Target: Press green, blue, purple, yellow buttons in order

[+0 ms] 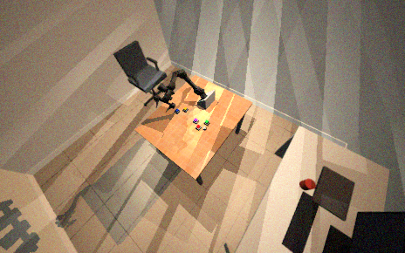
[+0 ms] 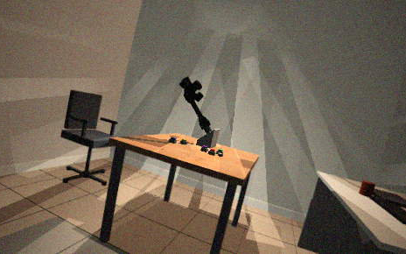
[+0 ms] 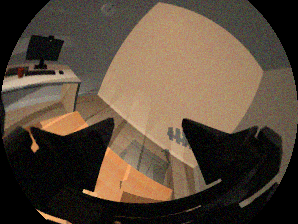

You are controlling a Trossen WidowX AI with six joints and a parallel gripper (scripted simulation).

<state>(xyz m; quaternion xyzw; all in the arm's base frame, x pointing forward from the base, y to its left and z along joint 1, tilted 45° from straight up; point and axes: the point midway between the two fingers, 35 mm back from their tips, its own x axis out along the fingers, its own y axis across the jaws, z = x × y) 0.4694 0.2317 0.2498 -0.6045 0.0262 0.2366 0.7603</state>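
Now: gripper tip 34 cm past the green button, 19 cm to the right of it and 39 cm above it. From my gripper tip the other things lie so: purple button 27 cm behind, 8 cm to the left, 39 cm below; then red button 23 cm behind, 16 cm to the left, 39 cm below; then blue button 23 cm behind, 19 cm to the right, 39 cm below.
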